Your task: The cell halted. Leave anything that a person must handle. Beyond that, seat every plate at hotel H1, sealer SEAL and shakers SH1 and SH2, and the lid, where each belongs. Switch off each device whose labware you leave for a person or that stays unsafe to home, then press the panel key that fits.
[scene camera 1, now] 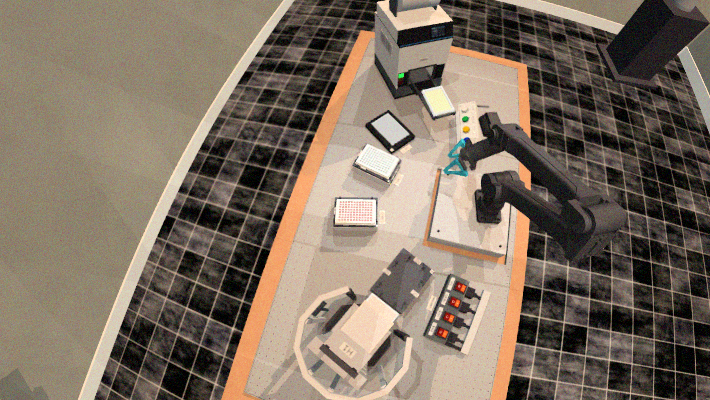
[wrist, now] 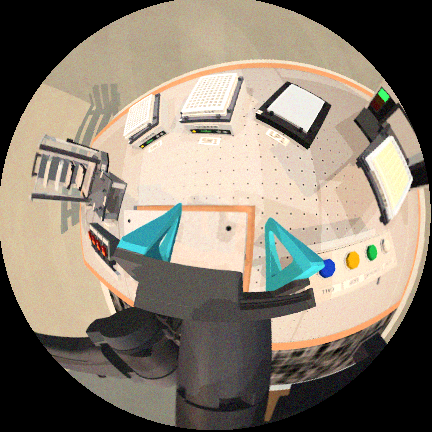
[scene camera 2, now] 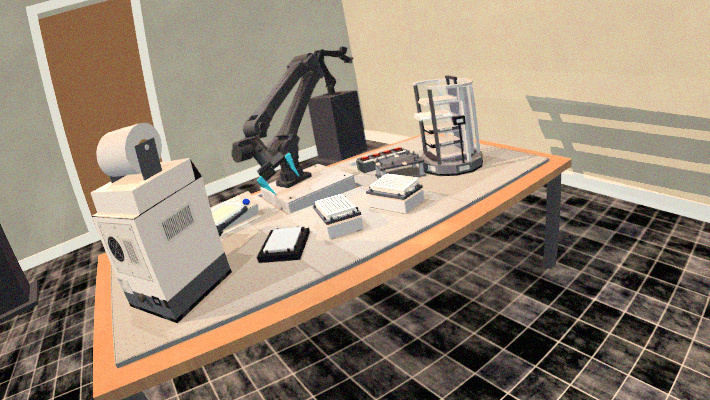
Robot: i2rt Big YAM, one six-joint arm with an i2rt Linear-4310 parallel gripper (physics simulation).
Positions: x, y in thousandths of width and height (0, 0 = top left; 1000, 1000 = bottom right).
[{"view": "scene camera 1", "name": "my gripper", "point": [629, 409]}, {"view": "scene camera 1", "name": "pink-welled well plate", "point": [491, 529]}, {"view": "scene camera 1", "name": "button box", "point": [668, 336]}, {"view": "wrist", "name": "my gripper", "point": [524, 497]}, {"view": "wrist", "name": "pink-welled well plate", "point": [325, 263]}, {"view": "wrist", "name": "pale yellow plate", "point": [899, 388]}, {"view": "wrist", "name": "button box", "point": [795, 647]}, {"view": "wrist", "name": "plate hotel H1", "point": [156, 348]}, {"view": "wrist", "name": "lid park LP1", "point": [707, 323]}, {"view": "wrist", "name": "sealer tray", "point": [885, 314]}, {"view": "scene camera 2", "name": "my gripper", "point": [405, 464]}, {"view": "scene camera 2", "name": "plate hotel H1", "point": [636, 254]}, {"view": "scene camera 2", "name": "lid park LP1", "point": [406, 639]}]
